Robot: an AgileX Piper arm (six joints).
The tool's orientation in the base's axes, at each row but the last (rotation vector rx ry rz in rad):
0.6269 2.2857 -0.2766
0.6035 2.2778 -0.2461
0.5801 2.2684 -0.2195
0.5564 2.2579 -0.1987
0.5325 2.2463 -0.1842
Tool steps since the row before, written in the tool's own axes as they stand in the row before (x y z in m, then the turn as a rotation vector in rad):
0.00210 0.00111 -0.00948 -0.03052 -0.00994 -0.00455
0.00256 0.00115 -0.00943 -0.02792 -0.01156 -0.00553
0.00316 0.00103 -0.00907 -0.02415 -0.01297 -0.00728
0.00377 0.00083 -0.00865 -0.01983 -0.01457 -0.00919
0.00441 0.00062 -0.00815 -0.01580 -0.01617 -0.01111
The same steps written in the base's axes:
-0.00643 0.00522 0.00518 0.01072 -0.01768 0.02497
-0.00688 0.00518 0.00475 0.00773 -0.01784 0.02378
-0.00727 0.00496 0.00398 0.00367 -0.01723 0.02223
-0.00762 0.00467 0.00313 -0.00089 -0.01664 0.02030
-0.00789 0.00438 0.00218 -0.00527 -0.01624 0.01852

